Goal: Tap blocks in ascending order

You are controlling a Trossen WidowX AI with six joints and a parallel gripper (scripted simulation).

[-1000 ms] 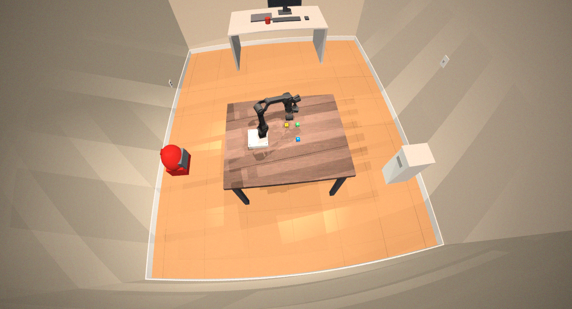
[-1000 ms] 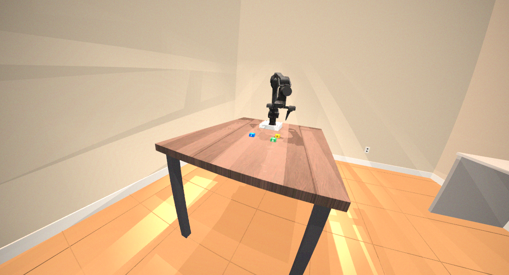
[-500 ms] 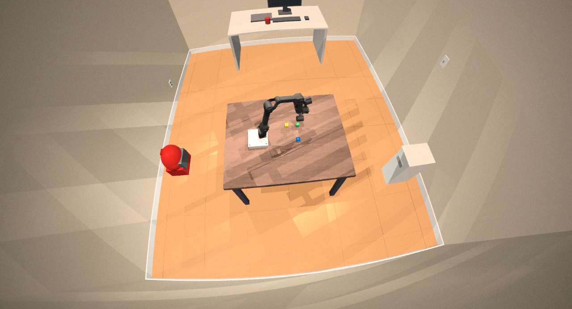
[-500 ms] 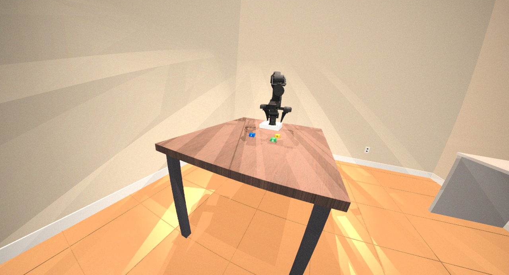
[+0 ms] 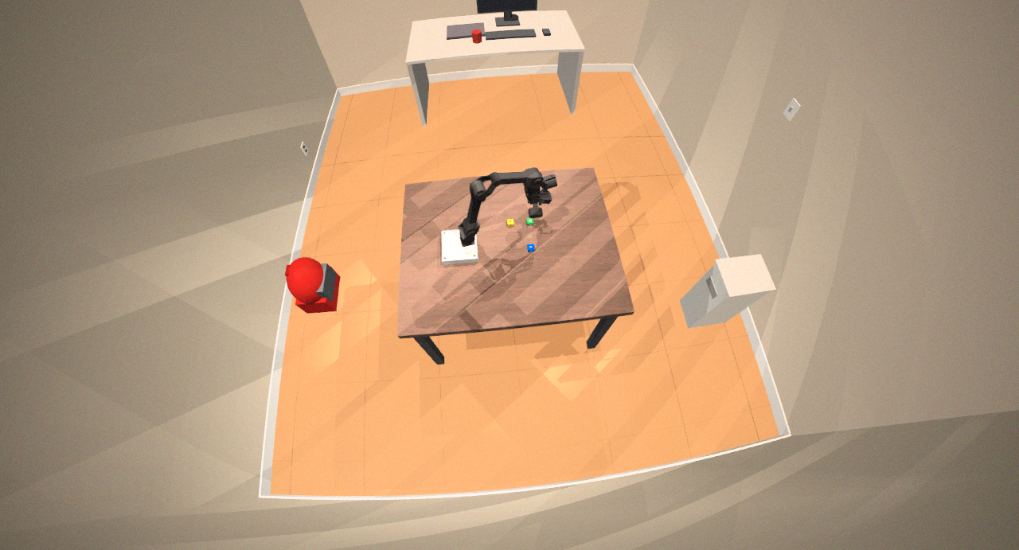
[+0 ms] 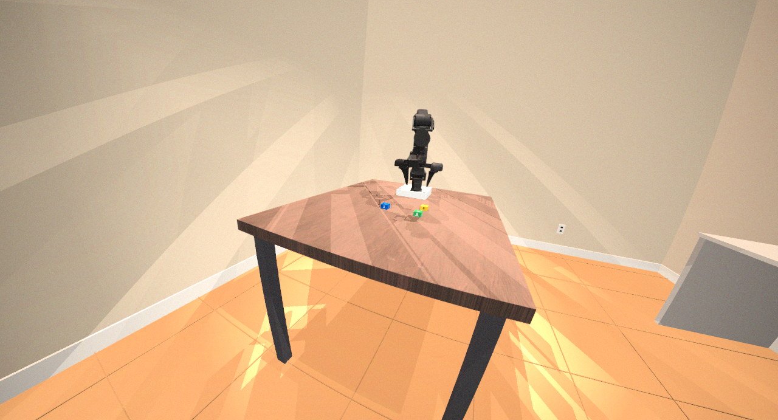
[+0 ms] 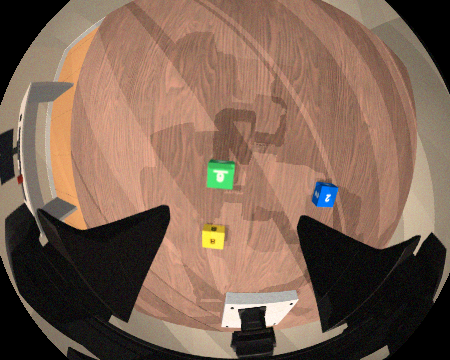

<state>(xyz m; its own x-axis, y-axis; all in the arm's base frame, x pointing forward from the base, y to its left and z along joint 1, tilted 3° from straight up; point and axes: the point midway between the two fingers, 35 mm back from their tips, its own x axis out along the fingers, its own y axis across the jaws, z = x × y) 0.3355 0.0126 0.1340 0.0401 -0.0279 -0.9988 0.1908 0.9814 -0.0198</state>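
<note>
The blue block is 130 mm to the right of my gripper tip, 120 mm below it and 50 mm behind it. Round my gripper tip: yellow block 120 mm below, 100 mm behind, 40 mm to the left; green block 120 mm below, 20 mm to the left.
</note>
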